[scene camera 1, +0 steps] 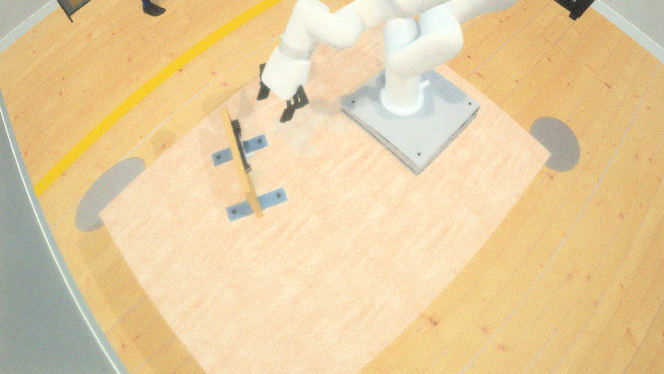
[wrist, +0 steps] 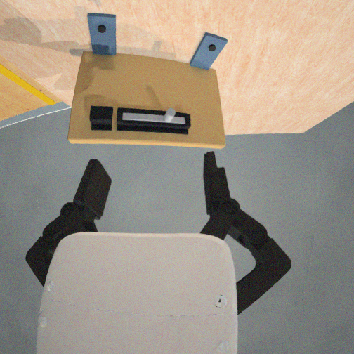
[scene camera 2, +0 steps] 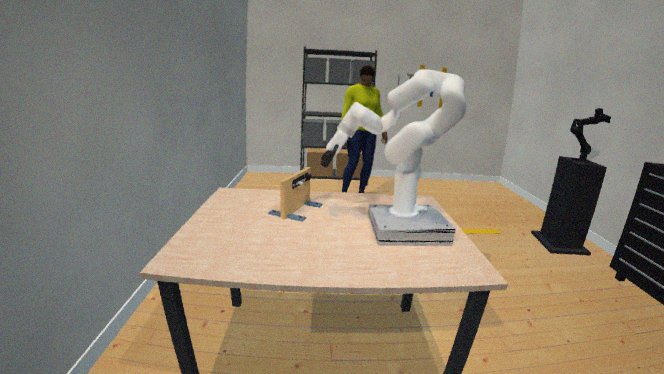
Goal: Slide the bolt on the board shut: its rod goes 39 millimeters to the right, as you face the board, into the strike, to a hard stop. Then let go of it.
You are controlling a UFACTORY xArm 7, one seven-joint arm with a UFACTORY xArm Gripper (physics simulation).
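Places are measured from the arm's base along level axes (x right, y ahead, z up), in metres.
Pixels of known places: gripper, fingertip midpoint: [scene camera 1: 273,109] [scene camera 2: 323,163]; arm's base, link origin: [scene camera 1: 402,98] [scene camera 2: 403,212].
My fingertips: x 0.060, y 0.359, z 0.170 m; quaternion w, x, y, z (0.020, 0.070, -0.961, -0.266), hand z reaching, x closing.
Ahead of a thing's pixels: the offset from my fingertips to its top centre. "spot": to the spot under its first point. Level surfaces: height alone.
The wooden board @[dx +0.008, dy +0.120, dz -0.059 m] [scene camera 1: 249,185] [scene camera 2: 288,202] [wrist: 135,75] stands upright on blue feet. In the wrist view it appears upside down. Its black bolt housing [wrist: 153,127] holds a light grey rod [wrist: 142,117] with a pale knob [wrist: 170,115] sticking out. The knob is near the housing end away from the black strike block [wrist: 101,118]. A gap shows between housing and strike, and no rod shows crossing it. My gripper [scene camera 1: 274,107] [scene camera 2: 327,157] [wrist: 151,166] is open and empty, above and in front of the board, apart from the knob.
The board's blue feet @[spot: dx -0.096, dy +0.081, dz -0.219 m] [scene camera 1: 277,196] [scene camera 2: 295,217] [wrist: 102,42] spread on the table @[dz -0.230 m] [scene camera 1: 320,260] [scene camera 2: 320,260]. The arm's grey base plate [scene camera 1: 415,145] [scene camera 2: 415,232] is on the robot side. A person [scene camera 2: 362,107] stands behind the table near a shelf rack [scene camera 2: 304,100].
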